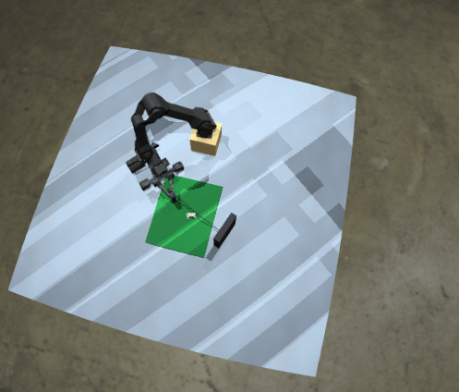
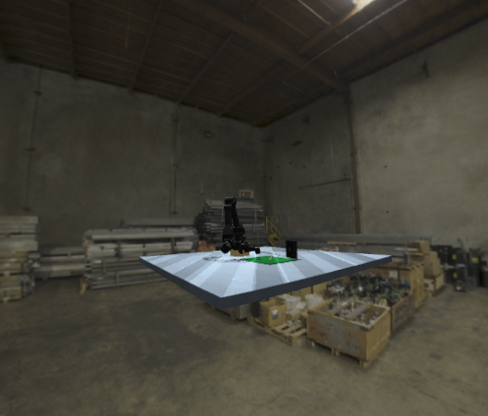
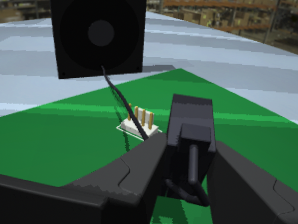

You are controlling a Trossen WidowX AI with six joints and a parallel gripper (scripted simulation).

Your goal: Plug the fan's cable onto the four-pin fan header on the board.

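Right now my gripper tip is 50 mm short of the green board, 50 mm to the right of it and 80 mm above it. Also, from my gripper tip: black plug (10 mm ahead, 10 mm below); then fan (110 mm ahead, 210 mm to the left, 10 mm below).
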